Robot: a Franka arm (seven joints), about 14 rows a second.
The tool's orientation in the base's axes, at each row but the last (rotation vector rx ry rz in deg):
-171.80, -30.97, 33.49
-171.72, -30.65, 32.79
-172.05, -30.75, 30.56
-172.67, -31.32, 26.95
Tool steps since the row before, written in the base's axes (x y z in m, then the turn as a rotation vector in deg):
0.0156, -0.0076, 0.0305, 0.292, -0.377, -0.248
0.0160, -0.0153, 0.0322, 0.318, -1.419, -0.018
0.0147, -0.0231, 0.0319, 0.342, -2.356, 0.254
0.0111, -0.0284, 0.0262, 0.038, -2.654, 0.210
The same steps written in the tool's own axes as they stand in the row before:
0.0000, 0.0091, -0.0339, 0.212, 0.476, 0.132
-0.0025, 0.0162, -0.0355, -0.202, 1.439, -0.069
-0.0054, 0.0232, -0.0346, -0.591, 2.298, -0.317
-0.0076, 0.0278, -0.0280, -0.954, 2.479, -0.180

